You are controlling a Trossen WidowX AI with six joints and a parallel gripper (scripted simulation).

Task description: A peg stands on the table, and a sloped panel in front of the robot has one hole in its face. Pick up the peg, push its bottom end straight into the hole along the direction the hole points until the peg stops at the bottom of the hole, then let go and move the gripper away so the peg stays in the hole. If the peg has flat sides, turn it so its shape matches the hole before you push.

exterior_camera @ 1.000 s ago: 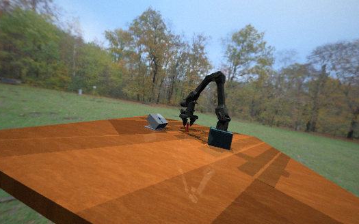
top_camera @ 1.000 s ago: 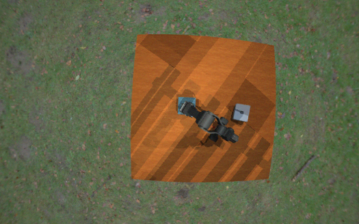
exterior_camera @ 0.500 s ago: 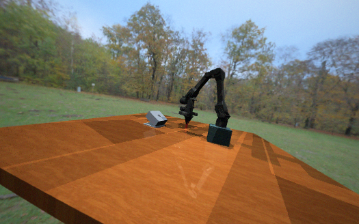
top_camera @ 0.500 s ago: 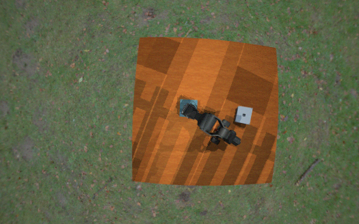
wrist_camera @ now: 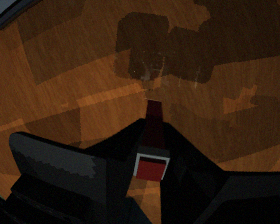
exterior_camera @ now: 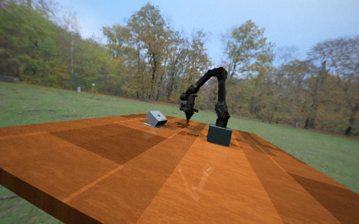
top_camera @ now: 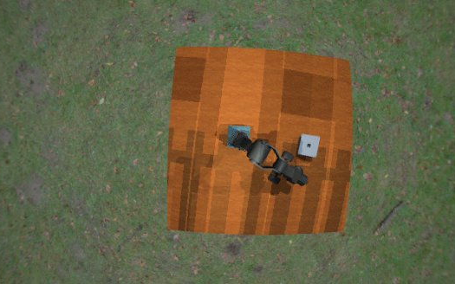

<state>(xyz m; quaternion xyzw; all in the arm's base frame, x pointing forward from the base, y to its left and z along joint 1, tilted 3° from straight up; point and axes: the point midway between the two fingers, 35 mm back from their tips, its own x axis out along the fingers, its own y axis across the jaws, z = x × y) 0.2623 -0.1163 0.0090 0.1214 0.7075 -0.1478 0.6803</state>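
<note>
The grey sloped panel lies 20 cm ahead of my gripper tip, 15 cm to the left of it and 2 cm below it. Round my gripper tip: red peg 2 cm above.
</note>
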